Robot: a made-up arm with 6 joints. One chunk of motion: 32 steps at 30 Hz.
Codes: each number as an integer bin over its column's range. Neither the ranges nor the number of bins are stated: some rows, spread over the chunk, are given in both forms.
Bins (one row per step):
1: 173 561 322 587 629 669
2: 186 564 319 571 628 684
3: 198 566 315 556 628 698
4: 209 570 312 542 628 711
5: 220 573 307 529 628 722
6: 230 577 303 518 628 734
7: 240 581 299 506 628 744
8: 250 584 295 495 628 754
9: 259 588 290 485 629 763
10: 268 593 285 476 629 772
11: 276 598 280 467 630 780
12: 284 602 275 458 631 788
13: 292 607 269 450 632 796
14: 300 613 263 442 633 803
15: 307 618 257 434 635 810
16: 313 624 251 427 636 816
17: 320 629 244 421 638 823
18: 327 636 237 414 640 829
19: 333 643 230 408 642 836
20: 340 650 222 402 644 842
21: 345 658 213 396 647 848
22: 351 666 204 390 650 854
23: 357 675 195 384 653 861
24: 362 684 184 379 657 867
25: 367 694 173 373 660 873
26: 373 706 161 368 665 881
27: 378 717 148 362 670 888
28: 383 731 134 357 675 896
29: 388 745 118 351 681 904
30: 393 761 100 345 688 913
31: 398 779 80 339 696 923
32: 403 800 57 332 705 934
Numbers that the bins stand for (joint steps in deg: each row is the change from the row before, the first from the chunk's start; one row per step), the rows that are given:
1: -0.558 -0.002 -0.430 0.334 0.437 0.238
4: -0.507 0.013 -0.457 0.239 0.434 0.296
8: -0.450 0.035 -0.503 0.141 0.434 0.357
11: -0.413 0.058 -0.543 0.082 0.440 0.393
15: -0.370 0.090 -0.605 0.012 0.453 0.435
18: -0.342 0.119 -0.659 -0.030 0.466 0.462
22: -0.308 0.167 -0.749 -0.080 0.492 0.497
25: -0.286 0.212 -0.832 -0.116 0.518 0.523
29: -0.256 0.293 -0.981 -0.162 0.572 0.567
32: -0.235 0.381 -1.146 -0.202 0.635 0.609
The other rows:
2: -0.539 0.003 -0.438 0.300 0.434 0.259
3: -0.523 0.007 -0.449 0.269 0.434 0.278
5: -0.492 0.018 -0.470 0.212 0.434 0.312
6: -0.478 0.024 -0.481 0.189 0.434 0.329
7: -0.464 0.031 -0.492 0.164 0.434 0.343
9: -0.437 0.042 -0.516 0.120 0.437 0.369
10: -0.424 0.050 -0.530 0.101 0.437 0.382
12: -0.402 0.064 -0.557 0.063 0.442 0.404
13: -0.391 0.072 -0.573 0.046 0.445 0.416
14: -0.380 0.082 -0.589 0.029 0.447 0.425
16: -0.361 0.099 -0.622 -0.002 0.455 0.444
17: -0.352 0.107 -0.641 -0.015 0.460 0.453
19: -0.333 0.130 -0.678 -0.042 0.471 0.472
20: -0.324 0.141 -0.700 -0.055 0.476 0.480
21: -0.317 0.154 -0.724 -0.068 0.484 0.488
23: -0.300 0.181 -0.773 -0.093 0.499 0.507
24: -0.293 0.195 -0.803 -0.103 0.510 0.515
26: -0.277 0.231 -0.865 -0.126 0.531 0.535
27: -0.270 0.248 -0.900 -0.139 0.544 0.544
28: -0.263 0.271 -0.938 -0.150 0.557 0.556
30: -0.249 0.319 -1.030 -0.175 0.591 0.579
31: -0.242 0.348 -1.084 -0.187 0.611 0.593

